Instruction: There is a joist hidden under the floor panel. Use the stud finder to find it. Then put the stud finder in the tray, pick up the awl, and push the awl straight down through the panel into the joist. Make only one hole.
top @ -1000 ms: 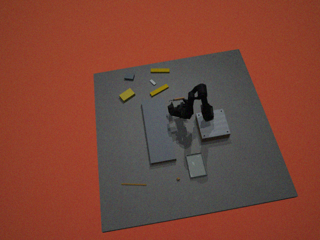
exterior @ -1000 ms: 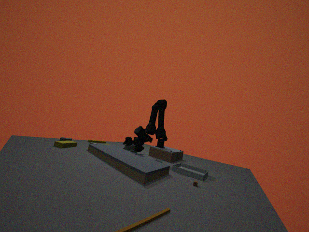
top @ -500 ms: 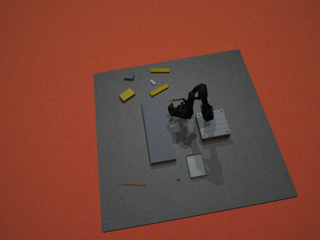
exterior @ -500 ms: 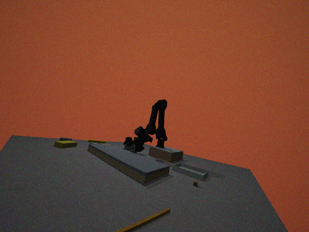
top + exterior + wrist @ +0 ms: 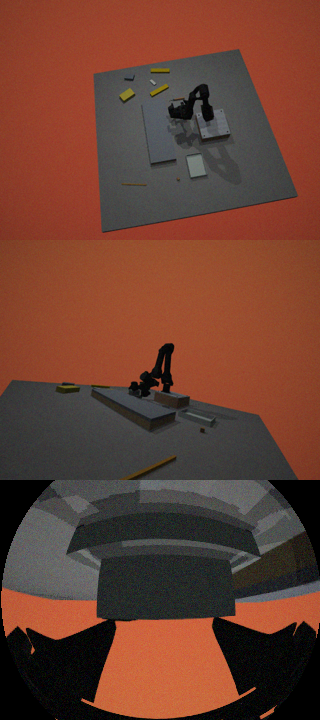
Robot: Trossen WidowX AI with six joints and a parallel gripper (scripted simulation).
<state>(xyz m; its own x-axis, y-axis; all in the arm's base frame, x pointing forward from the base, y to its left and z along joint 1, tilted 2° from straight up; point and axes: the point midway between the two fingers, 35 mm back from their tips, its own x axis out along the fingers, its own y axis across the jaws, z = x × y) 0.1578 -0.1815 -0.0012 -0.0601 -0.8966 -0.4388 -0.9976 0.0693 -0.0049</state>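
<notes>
The stud finder is 1 cm behind my gripper tip, 2 cm to the left of it and 2 cm below it. Also, from my gripper tip: white piece: 11 cm ahead, 29 cm to the right, 6 cm below; awl: 6 cm to the right, 6 cm below; grey block: 27 cm ahead, 41 cm to the right, 5 cm below.
</notes>
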